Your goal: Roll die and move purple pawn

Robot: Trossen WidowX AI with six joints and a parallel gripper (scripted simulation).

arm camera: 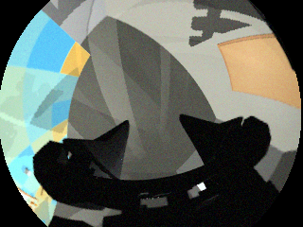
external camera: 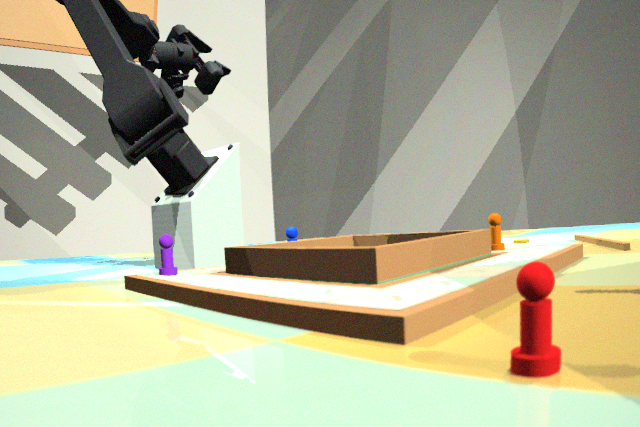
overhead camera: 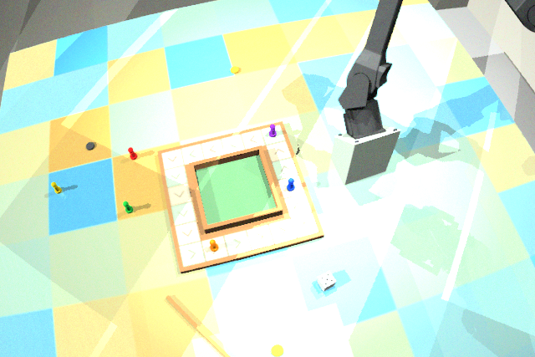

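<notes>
Right now the white die is 49 cm ahead of my gripper tip, 40 cm below it and 2 cm to the right of it. Also, from my gripper tip: purple pawn (51 cm ahead, 39 cm below, 37 cm to the right); then green tray (62 cm ahead, 41 cm below, 25 cm to the right); then blue pawn (51 cm ahead, 39 cm below, 23 cm to the right).
</notes>
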